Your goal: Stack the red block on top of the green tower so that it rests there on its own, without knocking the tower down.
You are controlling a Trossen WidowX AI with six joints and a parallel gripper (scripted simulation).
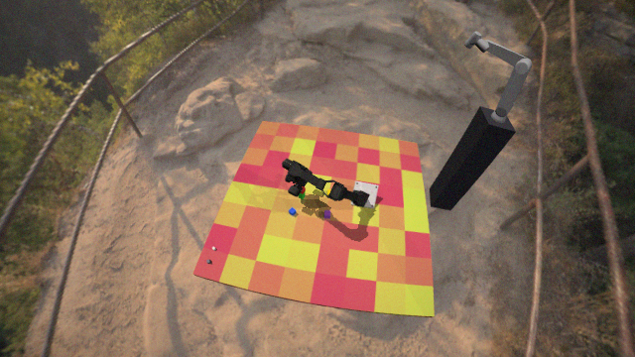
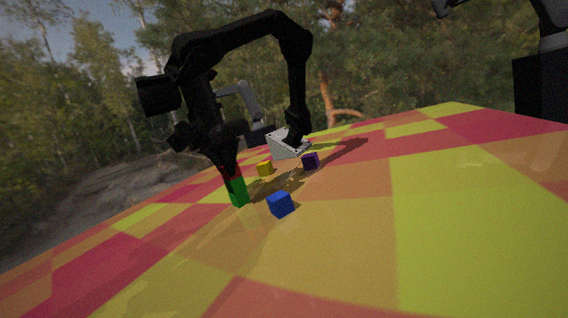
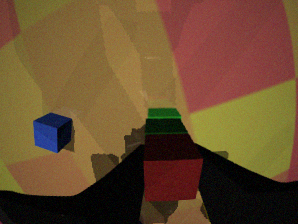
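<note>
Now: the red block 1 cm behind my gripper tip and 1 cm above it. Round my gripper tip: yellow block 17 cm behind, 5 cm to the right, 5 cm below; blue block 2 cm ahead, 13 cm to the left, 5 cm below; purple block 18 cm behind, 10 cm to the left, 5 cm below.
</note>
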